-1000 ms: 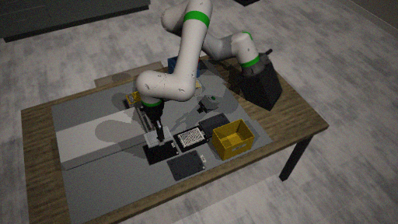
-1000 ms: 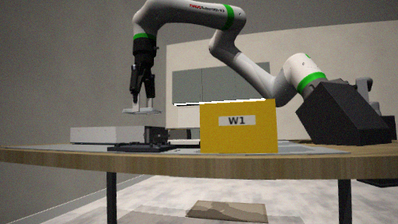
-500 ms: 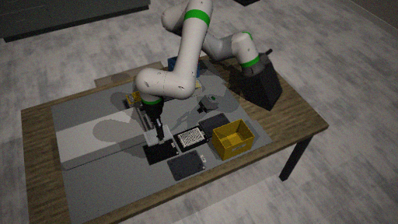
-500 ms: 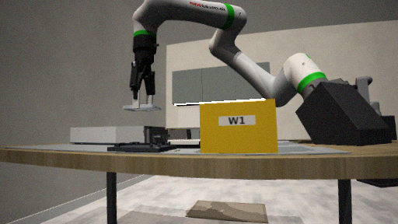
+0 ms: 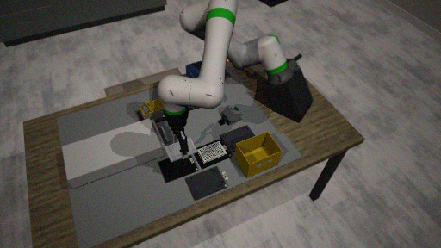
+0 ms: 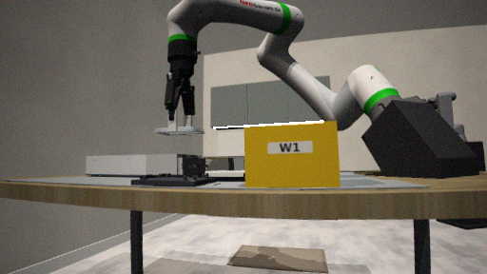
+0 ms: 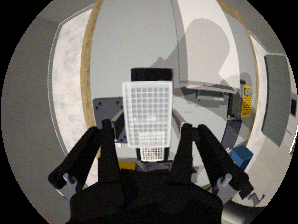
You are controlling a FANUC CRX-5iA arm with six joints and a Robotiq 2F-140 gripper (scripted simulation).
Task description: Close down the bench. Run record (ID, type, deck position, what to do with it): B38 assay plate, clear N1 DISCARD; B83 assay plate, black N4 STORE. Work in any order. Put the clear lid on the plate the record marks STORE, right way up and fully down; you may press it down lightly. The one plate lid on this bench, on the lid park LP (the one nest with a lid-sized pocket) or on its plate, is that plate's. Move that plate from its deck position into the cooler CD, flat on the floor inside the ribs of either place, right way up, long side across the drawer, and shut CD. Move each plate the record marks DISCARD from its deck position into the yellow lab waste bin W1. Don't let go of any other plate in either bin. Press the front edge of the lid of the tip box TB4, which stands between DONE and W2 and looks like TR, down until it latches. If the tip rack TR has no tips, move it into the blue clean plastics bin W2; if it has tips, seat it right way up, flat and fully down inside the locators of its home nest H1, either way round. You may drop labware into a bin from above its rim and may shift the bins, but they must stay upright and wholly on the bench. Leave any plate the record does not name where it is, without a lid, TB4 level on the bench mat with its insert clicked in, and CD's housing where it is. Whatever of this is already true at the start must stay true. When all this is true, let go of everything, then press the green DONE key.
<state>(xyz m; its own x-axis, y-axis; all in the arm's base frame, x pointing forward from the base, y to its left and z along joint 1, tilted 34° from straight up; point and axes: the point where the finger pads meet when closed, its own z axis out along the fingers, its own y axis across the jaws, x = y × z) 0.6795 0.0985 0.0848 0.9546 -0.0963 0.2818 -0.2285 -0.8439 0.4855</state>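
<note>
The yellow bin W1 lies 300 mm behind my hand, 200 mm to the left of it and 130 mm below it. Round my hand: black deck nest (160 mm below, 20 mm ahead, 10 mm to the right); clear plate (20 mm below); pale well plate (150 mm below, 150 mm behind, 30 mm to the left).
</note>
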